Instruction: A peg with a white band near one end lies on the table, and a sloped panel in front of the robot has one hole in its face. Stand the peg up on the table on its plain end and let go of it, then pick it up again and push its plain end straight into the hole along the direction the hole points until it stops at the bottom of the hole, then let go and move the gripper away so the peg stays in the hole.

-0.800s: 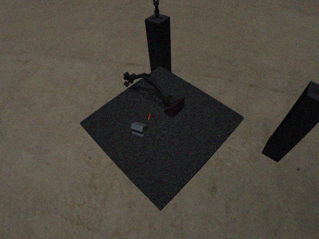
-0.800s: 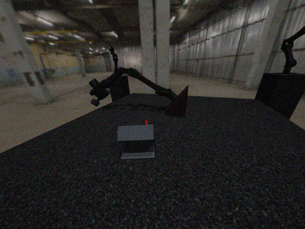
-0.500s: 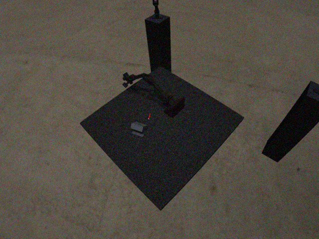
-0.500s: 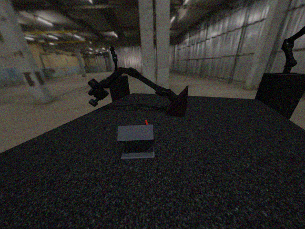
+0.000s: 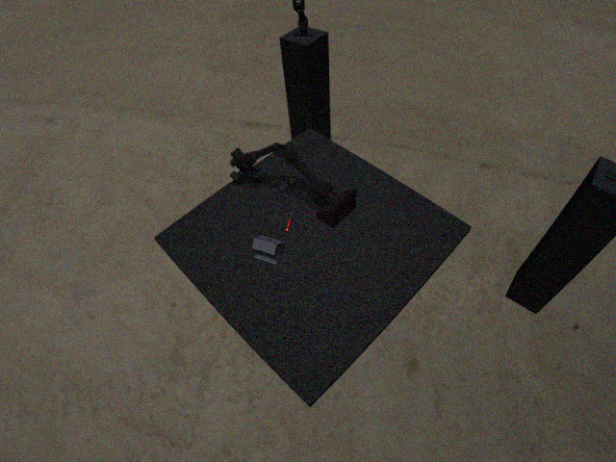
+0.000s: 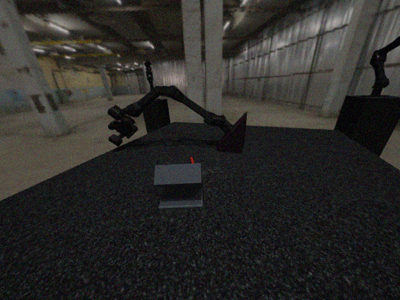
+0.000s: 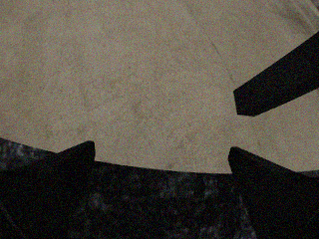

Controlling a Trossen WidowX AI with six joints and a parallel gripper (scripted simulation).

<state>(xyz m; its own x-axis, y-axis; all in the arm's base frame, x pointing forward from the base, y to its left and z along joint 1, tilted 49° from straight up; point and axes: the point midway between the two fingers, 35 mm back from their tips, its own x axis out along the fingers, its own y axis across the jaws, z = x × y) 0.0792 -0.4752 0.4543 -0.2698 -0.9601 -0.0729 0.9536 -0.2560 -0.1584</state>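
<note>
Right now my gripper tip is 540 mm to the right of the red peg, 170 mm short of it and 10 mm above it. Round my gripper tip: sloped panel: 560 mm to the left, 340 mm ahead, 50 mm above; grey base: 560 mm to the left, 360 mm ahead, 10 mm below.
</note>
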